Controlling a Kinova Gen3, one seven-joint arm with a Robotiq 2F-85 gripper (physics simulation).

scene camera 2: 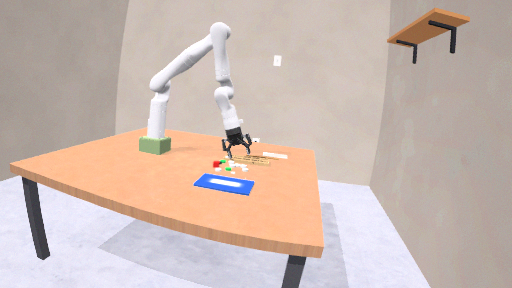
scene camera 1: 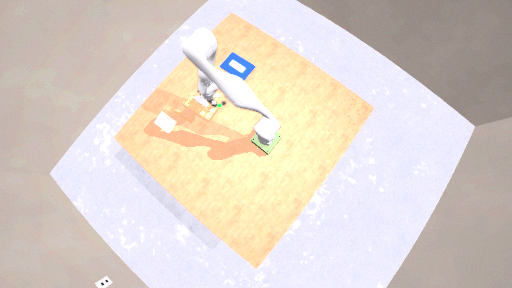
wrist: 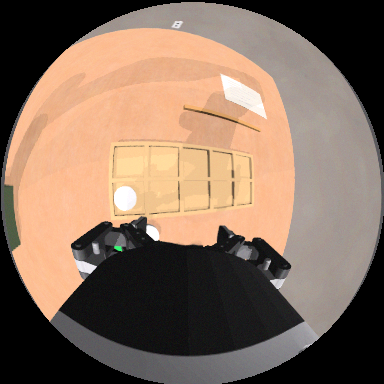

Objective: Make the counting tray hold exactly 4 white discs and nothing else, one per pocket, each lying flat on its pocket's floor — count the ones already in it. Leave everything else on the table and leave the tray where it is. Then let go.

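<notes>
The wooden counting tray (scene camera 2: 257, 161) (wrist: 195, 195) has two rows of pockets. One white disc (wrist: 125, 198) lies in the near-left pocket in the wrist view; the other pockets look empty there. My gripper (scene camera 2: 239, 154) (wrist: 181, 229) is open and empty, low beside the tray's long near side. Another white disc (wrist: 152, 233) lies outside the tray, partly hidden by the left finger. Several white discs lie loose on the table, including one disc (scene camera 2: 245, 169) near the blue plate. Other loose discs are hidden by my gripper in the wrist view.
A green disc (scene camera 2: 228, 169) (scene camera 1: 219, 105), a dark piece (scene camera 1: 223, 103) and a red block (scene camera 2: 216, 164) lie near the loose discs. A blue plate (scene camera 2: 202, 183) (scene camera 1: 243, 74) lies nearby. A thin stick (wrist: 222, 117) and a white sheet (wrist: 243, 96) (scene camera 1: 165, 122) lie beyond the tray.
</notes>
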